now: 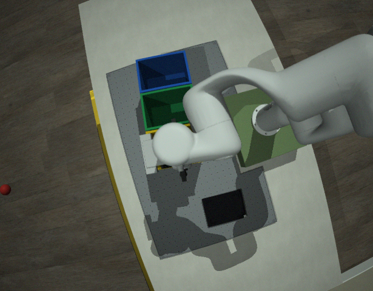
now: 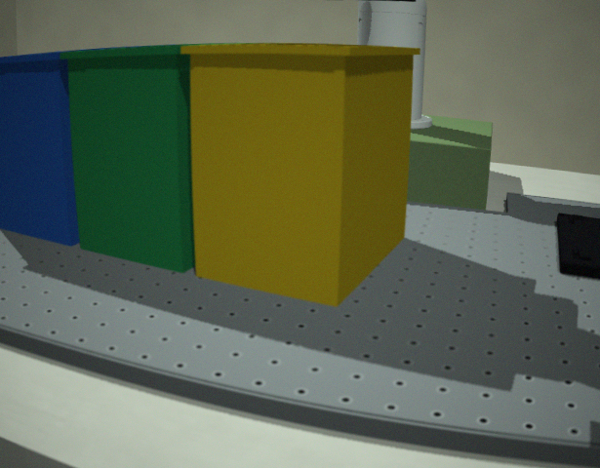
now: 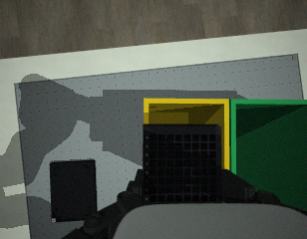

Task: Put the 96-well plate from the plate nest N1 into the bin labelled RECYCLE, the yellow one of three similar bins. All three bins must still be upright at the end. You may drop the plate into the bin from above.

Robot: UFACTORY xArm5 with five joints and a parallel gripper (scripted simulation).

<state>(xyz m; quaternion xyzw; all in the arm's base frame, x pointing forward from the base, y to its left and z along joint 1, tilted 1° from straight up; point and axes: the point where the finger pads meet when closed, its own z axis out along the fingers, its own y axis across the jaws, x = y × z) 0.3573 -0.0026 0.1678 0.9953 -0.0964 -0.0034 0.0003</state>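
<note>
The yellow bin lies 150 mm below my hand, 20 mm to the right of it and 10 mm ahead of it. Also, from my hand: black 96-well plate 10 mm below; green bin 150 mm to the right, 150 mm below, 20 mm behind; blue bin 280 mm to the right, 150 mm below, 40 mm behind.
</note>
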